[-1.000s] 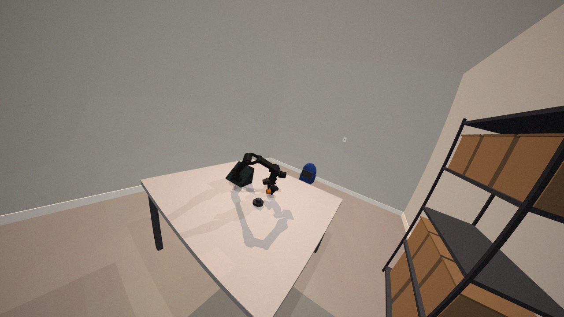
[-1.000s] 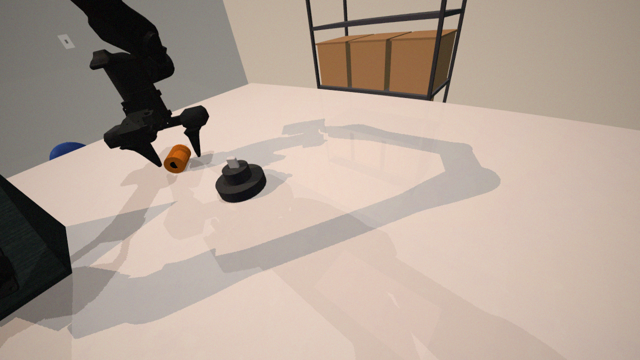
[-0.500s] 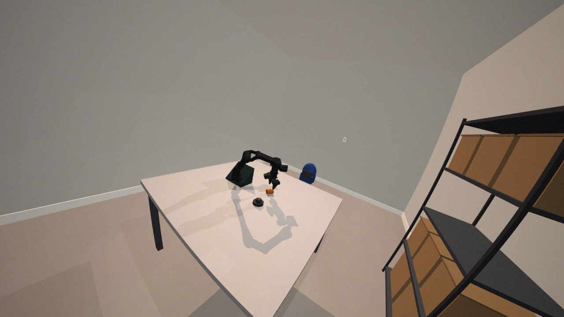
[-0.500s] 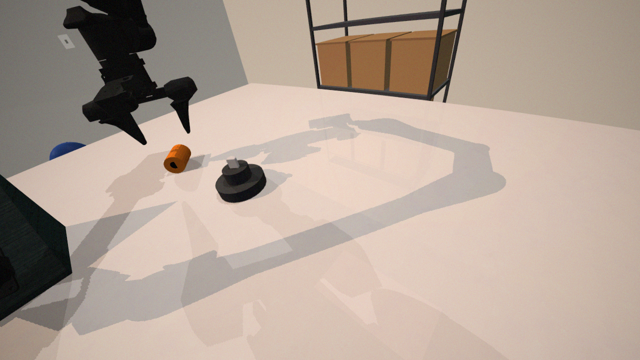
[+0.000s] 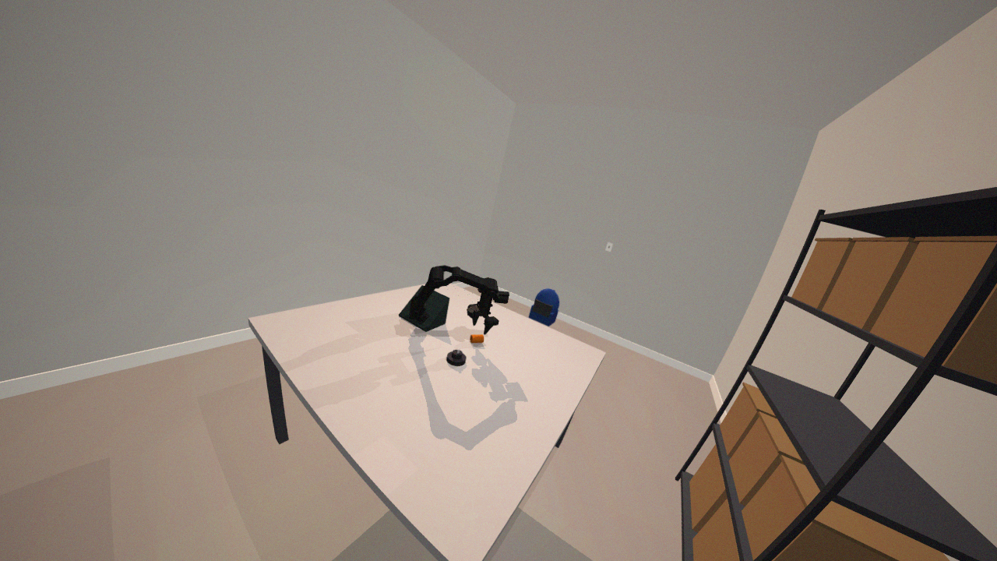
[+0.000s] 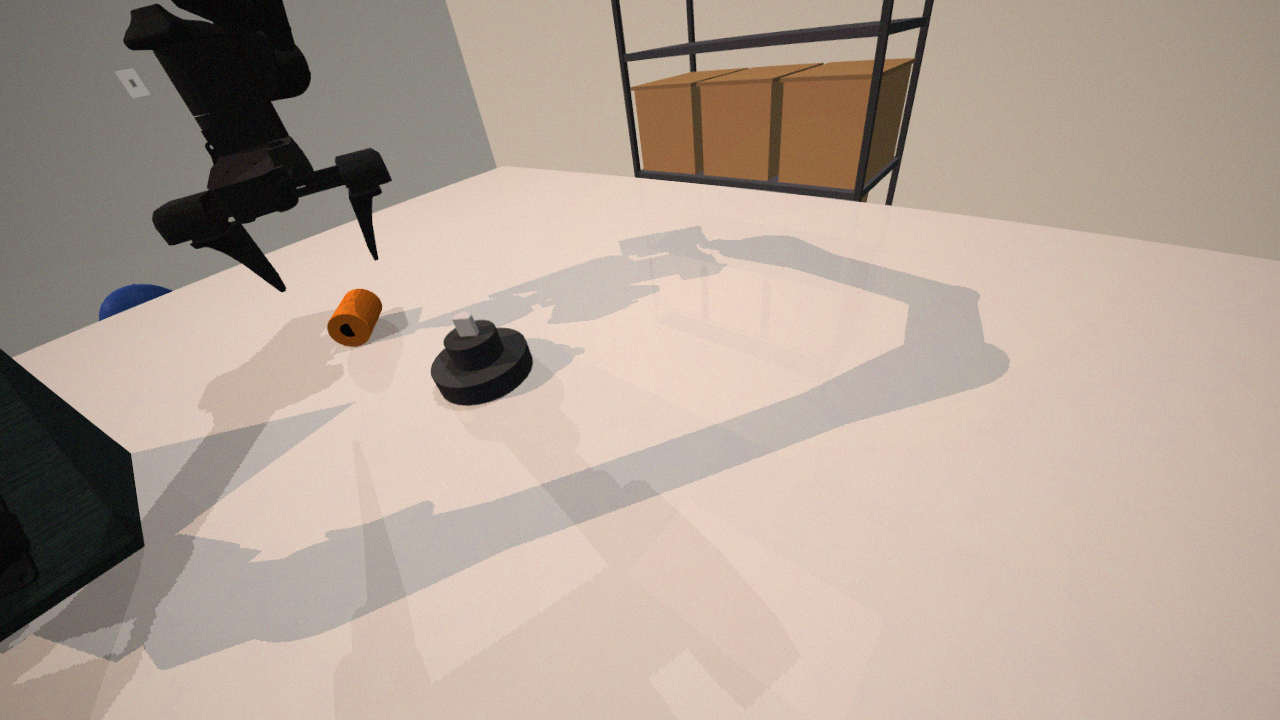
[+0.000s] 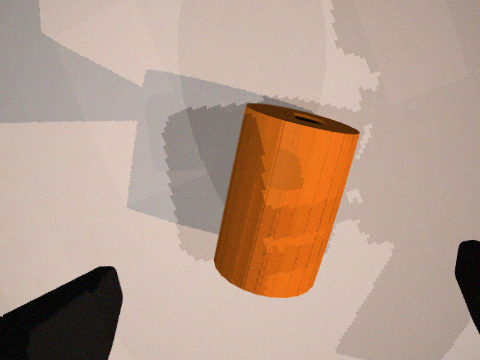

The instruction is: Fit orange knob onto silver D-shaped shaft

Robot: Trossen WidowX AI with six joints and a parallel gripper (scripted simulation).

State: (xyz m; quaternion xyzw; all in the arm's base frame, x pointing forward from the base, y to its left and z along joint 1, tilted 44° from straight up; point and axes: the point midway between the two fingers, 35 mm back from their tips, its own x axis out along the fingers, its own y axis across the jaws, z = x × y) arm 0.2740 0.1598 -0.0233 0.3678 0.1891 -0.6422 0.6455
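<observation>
Right now the orange knob is 50 mm below my gripper tip, 10 mm to the left of it and 10 mm ahead of it. Also, from my gripper tip: round black pedestal 200 mm to the right, 50 mm ahead, 40 mm below.
</observation>
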